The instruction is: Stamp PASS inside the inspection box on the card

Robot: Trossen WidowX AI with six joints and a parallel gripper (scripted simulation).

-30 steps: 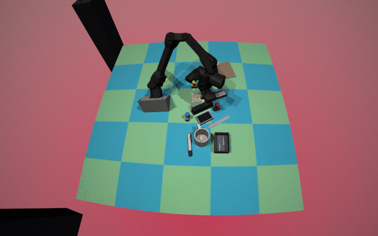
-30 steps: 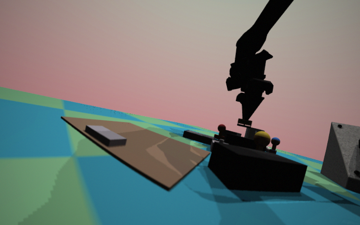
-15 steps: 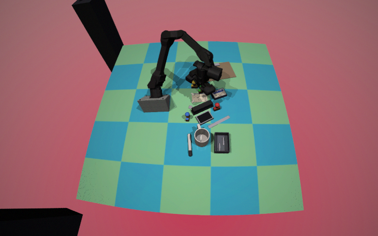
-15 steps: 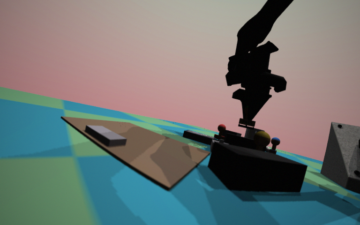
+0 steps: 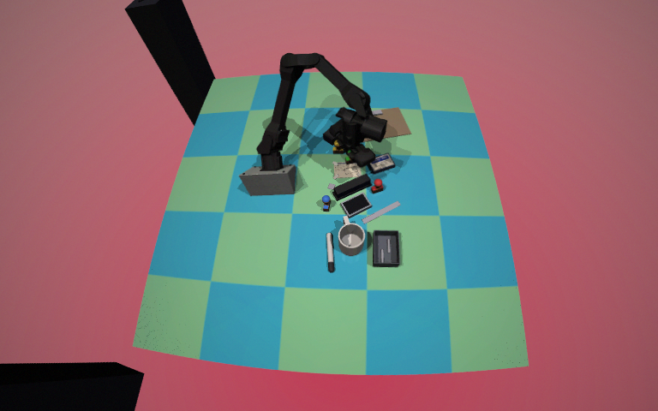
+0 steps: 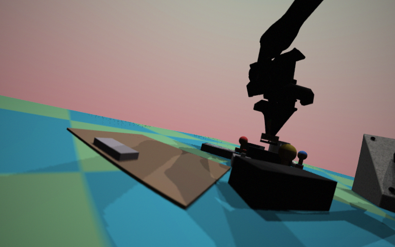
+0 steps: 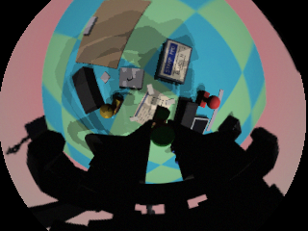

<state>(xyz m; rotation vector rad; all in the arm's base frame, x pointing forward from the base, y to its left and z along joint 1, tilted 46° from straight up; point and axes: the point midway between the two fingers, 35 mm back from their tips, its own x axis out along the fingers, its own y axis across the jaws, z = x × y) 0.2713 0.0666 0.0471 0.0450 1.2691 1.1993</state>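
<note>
The cream card lies 80 mm below my gripper tip and 10 mm behind it. From my gripper tip the other things lie so: black bar: 80 mm to the right, 70 mm below, 10 mm ahead; grey cube: 90 mm to the left, 60 mm below, 20 mm ahead; green stamp: right at my gripper tip.
</note>
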